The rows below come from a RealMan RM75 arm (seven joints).
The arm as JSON. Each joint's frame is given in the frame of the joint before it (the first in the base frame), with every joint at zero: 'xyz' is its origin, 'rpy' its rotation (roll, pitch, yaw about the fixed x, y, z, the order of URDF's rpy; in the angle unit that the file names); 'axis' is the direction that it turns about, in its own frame. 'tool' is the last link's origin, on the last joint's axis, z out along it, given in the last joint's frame.
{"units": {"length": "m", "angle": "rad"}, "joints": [
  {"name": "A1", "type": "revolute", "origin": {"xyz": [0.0, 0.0, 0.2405], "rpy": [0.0, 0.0, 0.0]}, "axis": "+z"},
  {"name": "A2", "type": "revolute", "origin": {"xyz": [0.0, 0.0, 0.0], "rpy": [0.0, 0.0, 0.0]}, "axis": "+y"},
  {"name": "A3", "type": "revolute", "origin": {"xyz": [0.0, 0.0, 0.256], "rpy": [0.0, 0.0, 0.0]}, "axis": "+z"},
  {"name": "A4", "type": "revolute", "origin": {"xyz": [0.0, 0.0, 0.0], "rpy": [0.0, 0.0, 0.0]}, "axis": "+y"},
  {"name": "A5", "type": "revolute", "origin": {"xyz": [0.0, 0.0, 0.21], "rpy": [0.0, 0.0, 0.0]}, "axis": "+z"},
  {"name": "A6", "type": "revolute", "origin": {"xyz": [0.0, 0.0, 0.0], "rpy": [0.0, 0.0, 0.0]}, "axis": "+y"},
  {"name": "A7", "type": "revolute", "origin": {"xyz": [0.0, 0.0, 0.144], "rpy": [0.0, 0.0, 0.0]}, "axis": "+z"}
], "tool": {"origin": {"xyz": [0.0, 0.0, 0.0], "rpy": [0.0, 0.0, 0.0]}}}
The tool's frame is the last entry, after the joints.
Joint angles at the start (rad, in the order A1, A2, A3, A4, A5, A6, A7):
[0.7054, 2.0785, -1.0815, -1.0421, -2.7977, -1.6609, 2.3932]
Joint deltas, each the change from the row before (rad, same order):
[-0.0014, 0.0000, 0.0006, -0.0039, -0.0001, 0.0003, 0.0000]
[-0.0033, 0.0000, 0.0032, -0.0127, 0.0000, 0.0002, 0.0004]
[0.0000, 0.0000, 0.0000, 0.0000, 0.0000, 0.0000, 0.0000]
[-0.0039, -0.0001, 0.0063, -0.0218, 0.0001, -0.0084, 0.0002]
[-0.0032, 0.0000, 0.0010, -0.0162, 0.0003, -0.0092, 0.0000]
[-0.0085, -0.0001, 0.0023, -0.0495, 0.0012, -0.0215, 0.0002]
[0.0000, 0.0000, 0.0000, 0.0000, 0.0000, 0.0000, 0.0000]
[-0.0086, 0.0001, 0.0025, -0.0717, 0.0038, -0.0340, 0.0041]
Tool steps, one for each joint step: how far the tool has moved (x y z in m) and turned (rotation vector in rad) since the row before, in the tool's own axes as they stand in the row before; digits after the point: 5 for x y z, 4 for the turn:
[0.00002, -0.00032, -0.00055, 0.0023, -0.0026, 0.0004]
[-0.00030, -0.00095, -0.00211, 0.0068, -0.0092, 0.0014]
[0.00000, 0.00000, 0.00000, 0.0000, 0.0000, 0.0000]
[-0.00021, -0.00075, -0.00402, 0.0063, -0.0106, 0.0011]
[0.00012, 0.00011, -0.00269, 0.0031, -0.0035, -0.0019]
[-0.00067, -0.00002, -0.00844, 0.0148, -0.0156, -0.0074]
[0.00000, 0.00000, 0.00000, 0.0000, 0.0000, 0.0000]
[-0.00196, 0.00120, -0.01273, 0.0196, -0.0224, -0.0113]

